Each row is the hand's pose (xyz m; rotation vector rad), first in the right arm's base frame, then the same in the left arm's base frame.
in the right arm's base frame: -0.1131 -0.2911 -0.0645 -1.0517 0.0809 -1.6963
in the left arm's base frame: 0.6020 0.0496 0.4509 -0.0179 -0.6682 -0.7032
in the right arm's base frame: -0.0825 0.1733 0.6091 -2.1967 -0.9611 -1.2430
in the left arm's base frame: -0.0522 -0.2249 0.8595 -0.4334 -1.8253 -1.2991
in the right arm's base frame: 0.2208 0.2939 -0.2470 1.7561 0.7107 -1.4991
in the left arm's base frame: 0.1283 0.5613 0.4250 1.3382 1.3007 0.1686
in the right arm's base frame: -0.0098 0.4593 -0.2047 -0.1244 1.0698 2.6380
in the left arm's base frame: -0.0554 0.4069 0.2677 1.4513 -0.1455 -2.0641
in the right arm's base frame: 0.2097 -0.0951 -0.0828 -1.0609 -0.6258 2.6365
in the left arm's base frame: 0.4421 0.3509 0.6138 1.0478 1.3180 -1.3545
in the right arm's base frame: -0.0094 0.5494 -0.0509 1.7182 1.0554 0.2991
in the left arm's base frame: -0.1901 0.3352 0.3598 0.7373 1.3961 1.8480
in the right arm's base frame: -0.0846 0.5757 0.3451 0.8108 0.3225 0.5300
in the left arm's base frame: -0.3472 0.0410 0.5877 0.5512 -0.0020 2.0936
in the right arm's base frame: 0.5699 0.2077 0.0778 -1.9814 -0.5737 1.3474
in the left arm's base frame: 0.1257 0.5968 0.9082 1.6664 2.4485 -0.8266
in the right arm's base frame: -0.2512 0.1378 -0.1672 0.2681 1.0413 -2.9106
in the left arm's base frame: 0.2218 0.1216 0.1982 0.4323 0.9473 -1.3022
